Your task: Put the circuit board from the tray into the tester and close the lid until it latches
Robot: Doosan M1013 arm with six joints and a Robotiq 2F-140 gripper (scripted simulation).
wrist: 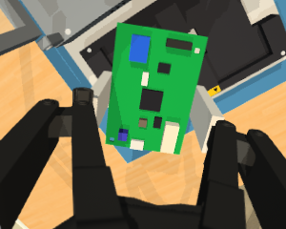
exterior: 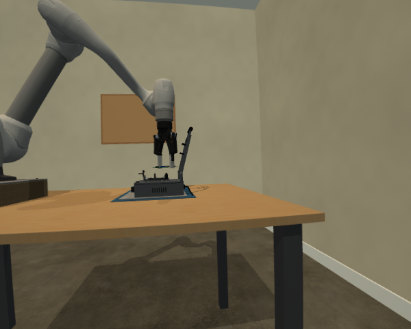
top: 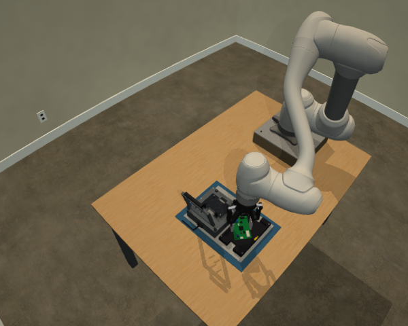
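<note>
Right now my hand is 20 mm above the green circuit board. The rest, counted from my hand: tester (130 mm to the right, 20 mm below); latch hook (100 mm behind, 120 mm to the right, 50 mm below); tester lid (90 mm ahead, 170 mm to the right, 50 mm above).
</note>
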